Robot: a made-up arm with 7 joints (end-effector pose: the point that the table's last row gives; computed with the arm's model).
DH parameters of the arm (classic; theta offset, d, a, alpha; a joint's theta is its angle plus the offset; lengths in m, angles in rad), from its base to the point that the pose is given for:
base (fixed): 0 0 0 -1.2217
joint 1: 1.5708 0 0 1.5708
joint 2: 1.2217 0 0 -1.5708
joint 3: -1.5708 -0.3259 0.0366 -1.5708
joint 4: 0 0 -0.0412 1.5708
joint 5: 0 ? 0 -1.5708
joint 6: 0 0 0 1.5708
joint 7: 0 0 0 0
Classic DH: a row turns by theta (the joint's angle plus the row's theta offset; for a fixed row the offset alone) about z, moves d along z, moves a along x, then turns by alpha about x.
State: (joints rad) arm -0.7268 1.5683 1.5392 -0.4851 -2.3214 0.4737 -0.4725
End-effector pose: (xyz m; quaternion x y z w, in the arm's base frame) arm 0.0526 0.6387 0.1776 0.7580 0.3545 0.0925 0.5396
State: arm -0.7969 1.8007 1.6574 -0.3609 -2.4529 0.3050 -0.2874
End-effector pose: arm -0.0347 0.6208 0.2468 0.8054 0.2503 0.1348 0.5200
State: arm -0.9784 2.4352 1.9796 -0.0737 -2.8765 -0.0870 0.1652
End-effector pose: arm -0.2912 0.4737 0.3706 0.8874 0.0112 0.2171 0.4064
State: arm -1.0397 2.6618 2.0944 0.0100 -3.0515 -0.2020 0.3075
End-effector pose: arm -0.3812 0.3871 0.3842 0.9042 -0.0361 0.2348 0.3549
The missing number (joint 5, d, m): -0.3399
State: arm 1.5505 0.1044 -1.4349 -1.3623 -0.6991 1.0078 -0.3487
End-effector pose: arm -0.3359 -0.4061 -0.2071 -0.3226 0.1714 -0.6086 0.7044
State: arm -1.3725 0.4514 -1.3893 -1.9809 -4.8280 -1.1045 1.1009
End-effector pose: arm 0.2714 -0.3178 -0.1022 -0.9534 -0.0864 -0.0578 0.2832
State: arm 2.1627 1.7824 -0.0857 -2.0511 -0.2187 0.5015 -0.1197
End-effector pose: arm -0.2470 0.2771 -0.1786 -0.1032 0.3120 -0.6926 0.6421
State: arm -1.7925 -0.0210 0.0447 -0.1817 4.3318 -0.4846 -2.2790
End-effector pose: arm 0.5955 -0.2907 0.0997 -0.6362 -0.2130 0.2951 0.6803
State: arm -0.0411 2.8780 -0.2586 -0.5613 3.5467 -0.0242 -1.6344
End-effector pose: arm 0.1562 0.2084 0.6079 0.6121 -0.7284 -0.0164 0.3074
